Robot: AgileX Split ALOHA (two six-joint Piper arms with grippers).
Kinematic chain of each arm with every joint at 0, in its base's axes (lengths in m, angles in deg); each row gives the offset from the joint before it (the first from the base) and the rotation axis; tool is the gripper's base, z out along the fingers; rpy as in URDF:
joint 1: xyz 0 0 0.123 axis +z
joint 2: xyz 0 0 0 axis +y
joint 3: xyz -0.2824 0 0.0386 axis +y
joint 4: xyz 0.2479 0 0.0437 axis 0.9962 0 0.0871
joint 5: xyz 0 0 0 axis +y
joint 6: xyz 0.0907 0 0.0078 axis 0.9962 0 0.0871
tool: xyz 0 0 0 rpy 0 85 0
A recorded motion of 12 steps. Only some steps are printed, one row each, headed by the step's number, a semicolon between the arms.
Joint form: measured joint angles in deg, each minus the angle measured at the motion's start. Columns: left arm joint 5, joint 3, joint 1, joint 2, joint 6, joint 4; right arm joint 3, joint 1, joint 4, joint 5, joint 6, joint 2.
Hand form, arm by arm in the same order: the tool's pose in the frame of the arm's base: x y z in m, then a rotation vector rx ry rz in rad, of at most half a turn. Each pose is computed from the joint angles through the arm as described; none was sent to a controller.
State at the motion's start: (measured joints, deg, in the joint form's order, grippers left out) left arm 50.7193 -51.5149 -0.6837 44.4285 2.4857 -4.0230; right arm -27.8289 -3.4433 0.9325 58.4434 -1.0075 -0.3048
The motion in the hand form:
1: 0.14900 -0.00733 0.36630 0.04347 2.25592 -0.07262; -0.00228 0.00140 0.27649 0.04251 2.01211 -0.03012
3: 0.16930 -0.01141 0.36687 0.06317 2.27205 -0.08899; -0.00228 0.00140 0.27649 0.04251 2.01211 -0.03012
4: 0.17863 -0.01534 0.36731 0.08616 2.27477 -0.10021; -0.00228 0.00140 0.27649 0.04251 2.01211 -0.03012
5: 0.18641 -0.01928 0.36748 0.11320 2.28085 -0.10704; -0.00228 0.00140 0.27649 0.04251 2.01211 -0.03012
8: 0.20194 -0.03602 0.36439 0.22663 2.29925 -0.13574; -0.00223 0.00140 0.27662 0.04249 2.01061 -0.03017
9: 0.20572 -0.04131 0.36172 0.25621 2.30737 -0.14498; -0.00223 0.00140 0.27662 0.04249 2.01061 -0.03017
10: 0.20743 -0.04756 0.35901 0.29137 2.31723 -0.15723; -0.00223 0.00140 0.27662 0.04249 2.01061 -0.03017
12: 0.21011 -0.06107 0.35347 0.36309 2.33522 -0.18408; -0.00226 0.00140 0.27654 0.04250 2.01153 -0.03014
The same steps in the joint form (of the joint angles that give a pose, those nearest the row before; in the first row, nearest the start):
1: -0.77 -1.24 -0.18 2.75 0.04 -0.16; 0.00 0.00 0.00 0.00 0.00 0.00
3: -2.28 -3.29 -1.38 7.25 0.04 -0.43; 0.00 0.00 0.00 0.00 0.00 0.00
4: -3.11 -4.32 -2.51 9.28 0.19 -0.56; 0.00 0.00 0.00 0.00 0.00 0.00
5: -3.51 -5.29 -3.59 11.06 0.50 -0.56; 0.00 0.00 0.00 0.00 0.00 0.00
8: -4.24 -6.98 -7.90 14.94 1.95 -0.74; 0.00 0.00 0.00 -0.08 0.00 0.00
9: -4.54 -7.12 -9.18 15.98 2.13 -0.74; 0.00 0.00 0.00 -0.08 0.00 0.00
10: -4.52 -7.12 -10.76 16.70 2.23 -0.74; 0.00 0.00 0.00 -0.08 0.00 0.00
12: -4.52 -7.12 -14.08 18.18 2.33 -0.79; 0.00 0.00 0.00 -0.03 0.00 0.00

